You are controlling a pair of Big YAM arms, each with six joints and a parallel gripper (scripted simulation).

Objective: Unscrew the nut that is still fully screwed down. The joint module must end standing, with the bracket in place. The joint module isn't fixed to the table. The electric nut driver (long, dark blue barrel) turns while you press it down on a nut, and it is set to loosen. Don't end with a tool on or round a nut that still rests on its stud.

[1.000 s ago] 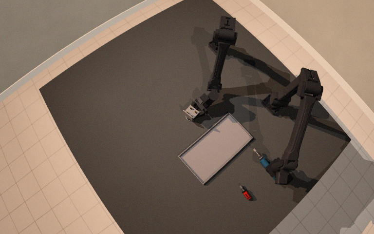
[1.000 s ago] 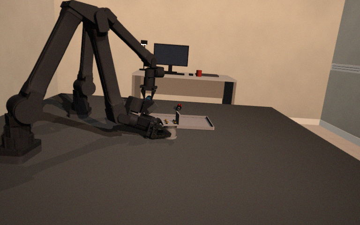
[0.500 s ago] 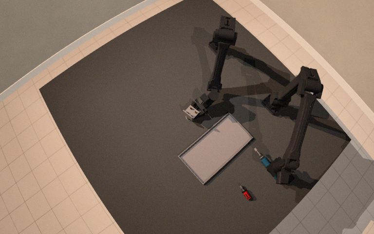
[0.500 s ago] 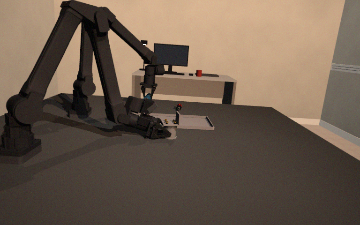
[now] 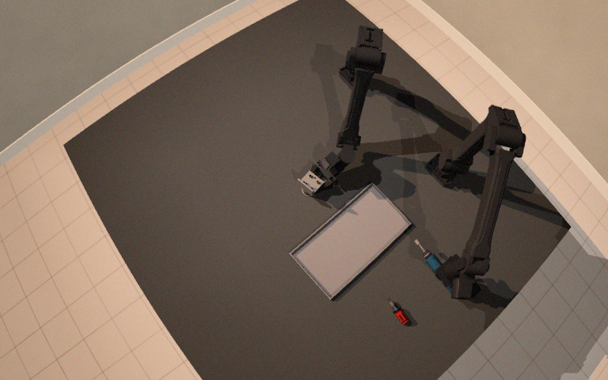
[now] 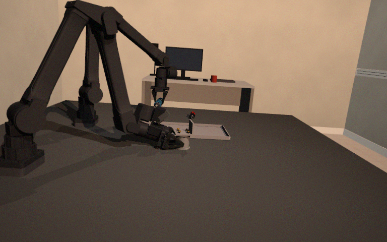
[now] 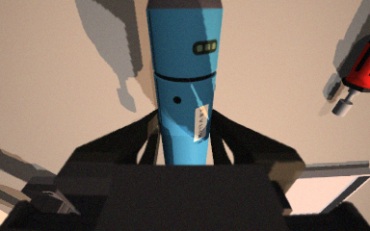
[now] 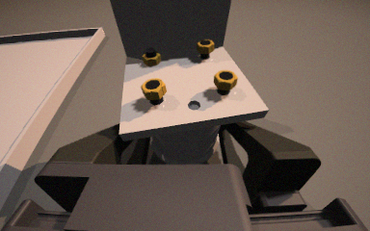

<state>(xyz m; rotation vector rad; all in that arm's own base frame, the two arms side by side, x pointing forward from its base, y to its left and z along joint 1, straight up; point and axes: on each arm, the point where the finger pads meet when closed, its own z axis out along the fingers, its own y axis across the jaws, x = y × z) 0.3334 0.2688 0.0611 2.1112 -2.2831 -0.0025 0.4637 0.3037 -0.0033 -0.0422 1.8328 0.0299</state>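
Right now my right hand is 10 mm below the joint module. Round my right hand: shallow grey tray: 250 mm to the left, 20 mm below; nut: 20 mm ahead, 20 mm to the left, 50 mm above; grey bracket: 50 mm above.
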